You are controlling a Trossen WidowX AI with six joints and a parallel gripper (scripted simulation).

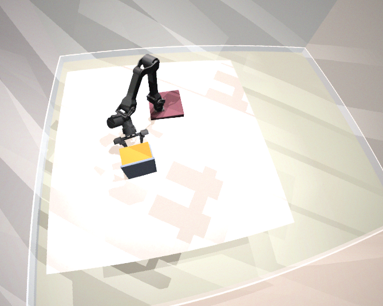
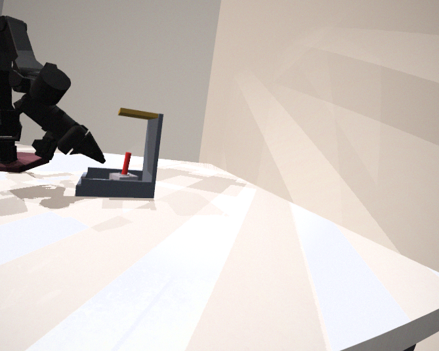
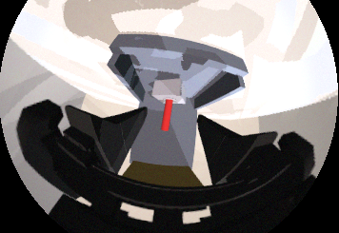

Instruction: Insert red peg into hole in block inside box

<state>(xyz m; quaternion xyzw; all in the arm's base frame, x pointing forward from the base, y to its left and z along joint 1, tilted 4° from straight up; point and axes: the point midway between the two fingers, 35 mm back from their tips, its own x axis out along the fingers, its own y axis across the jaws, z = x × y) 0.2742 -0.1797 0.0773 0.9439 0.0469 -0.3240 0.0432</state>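
Right now the red peg is 5 cm ahead of my gripper tip and 2 cm below it. Round my gripper tip: yellow roof: 7 cm ahead, 1 cm to the left, 12 cm above; box wall: 11 cm ahead, 1 cm to the left, 3 cm above.
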